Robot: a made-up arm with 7 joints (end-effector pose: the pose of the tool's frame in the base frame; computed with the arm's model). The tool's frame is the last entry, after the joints. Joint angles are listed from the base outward.
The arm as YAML. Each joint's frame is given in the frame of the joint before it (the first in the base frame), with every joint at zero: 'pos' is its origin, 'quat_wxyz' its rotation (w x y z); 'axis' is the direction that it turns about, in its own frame. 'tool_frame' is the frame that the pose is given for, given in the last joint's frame.
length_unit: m
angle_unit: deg
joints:
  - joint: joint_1
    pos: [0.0, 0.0, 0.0]
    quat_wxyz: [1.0, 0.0, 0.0, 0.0]
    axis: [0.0, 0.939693, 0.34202]
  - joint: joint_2
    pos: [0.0, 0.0, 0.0]
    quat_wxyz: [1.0, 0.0, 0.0, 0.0]
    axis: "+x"
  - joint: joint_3
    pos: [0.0, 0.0, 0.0]
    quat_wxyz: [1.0, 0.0, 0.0, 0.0]
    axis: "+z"
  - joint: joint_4
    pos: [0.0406, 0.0, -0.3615]
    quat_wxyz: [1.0, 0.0, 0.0, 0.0]
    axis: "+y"
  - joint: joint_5
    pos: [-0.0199, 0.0, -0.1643]
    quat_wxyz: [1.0, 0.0, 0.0, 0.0]
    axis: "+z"
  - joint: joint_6
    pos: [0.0, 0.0, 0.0]
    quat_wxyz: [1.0, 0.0, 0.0, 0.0]
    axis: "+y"
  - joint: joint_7
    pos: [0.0, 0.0, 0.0]
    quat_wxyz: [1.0, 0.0, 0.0, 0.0]
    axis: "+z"
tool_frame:
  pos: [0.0, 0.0, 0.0]
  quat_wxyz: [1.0, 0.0, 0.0, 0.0]
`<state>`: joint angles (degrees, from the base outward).
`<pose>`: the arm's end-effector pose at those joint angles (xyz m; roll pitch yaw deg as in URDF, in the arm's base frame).
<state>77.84 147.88 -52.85 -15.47 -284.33 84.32 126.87</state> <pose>0.2834 0.4124 0.1722 -158.64 -12.77 -70.90</pose>
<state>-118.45 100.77 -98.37 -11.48 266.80 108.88 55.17</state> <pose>0.1242 0.4603 0.2297 -143.23 -30.81 2.50</pose>
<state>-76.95 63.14 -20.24 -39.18 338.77 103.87 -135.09</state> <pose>0.4135 0.2819 0.1328 -37.90 64.15 -112.54</pose>
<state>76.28 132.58 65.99 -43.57 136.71 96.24 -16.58</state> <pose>0.3121 0.3768 0.1561 -16.47 -3.49 7.55</pose>
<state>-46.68 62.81 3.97 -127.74 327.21 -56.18 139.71</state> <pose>0.2665 0.1857 0.0668 77.44 -72.90 178.99</pose>
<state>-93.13 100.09 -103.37 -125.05 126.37 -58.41 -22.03</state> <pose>0.2296 0.2435 0.0560 -168.56 -59.19 151.89</pose>
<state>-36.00 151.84 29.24 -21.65 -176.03 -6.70 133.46</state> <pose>-0.1638 0.2207 0.4509 160.82 -17.06 -5.31</pose>
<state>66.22 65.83 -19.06 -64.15 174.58 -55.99 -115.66</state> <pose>-0.2576 0.3679 -0.1845 81.42 16.09 31.11</pose>
